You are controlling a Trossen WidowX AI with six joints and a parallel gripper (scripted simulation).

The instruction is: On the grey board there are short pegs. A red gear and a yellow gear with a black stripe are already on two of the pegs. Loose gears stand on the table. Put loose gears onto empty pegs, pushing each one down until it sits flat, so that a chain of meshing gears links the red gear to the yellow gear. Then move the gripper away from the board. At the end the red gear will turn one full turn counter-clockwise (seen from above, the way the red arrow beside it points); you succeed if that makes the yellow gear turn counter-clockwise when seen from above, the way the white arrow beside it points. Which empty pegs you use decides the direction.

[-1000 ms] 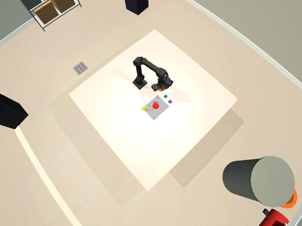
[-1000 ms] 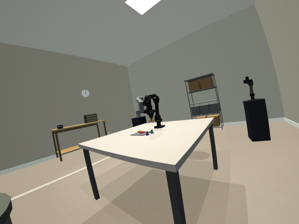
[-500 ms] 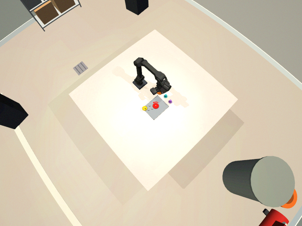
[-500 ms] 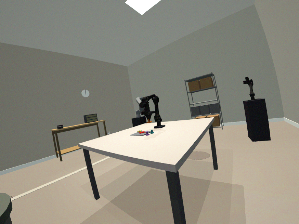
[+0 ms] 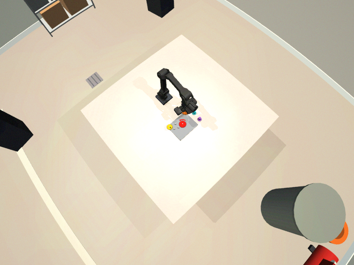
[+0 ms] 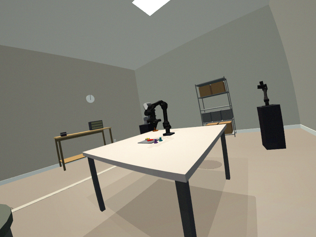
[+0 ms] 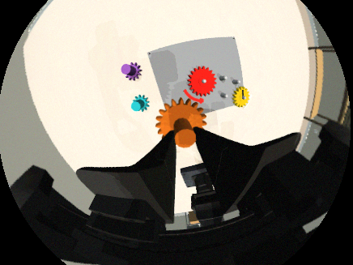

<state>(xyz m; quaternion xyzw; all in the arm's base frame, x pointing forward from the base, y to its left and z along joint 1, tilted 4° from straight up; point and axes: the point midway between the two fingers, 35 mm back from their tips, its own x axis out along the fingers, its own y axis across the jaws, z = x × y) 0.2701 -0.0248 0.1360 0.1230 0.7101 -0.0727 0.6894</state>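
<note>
The yellow gear lies 160 mm to the right of my gripper tip, 120 mm below it and 40 mm behind it. Round my gripper tip: orange gear (10 mm below); red arrow (120 mm below, 50 mm to the right); red gear (120 mm below, 70 mm to the right, 30 mm ahead).
</note>
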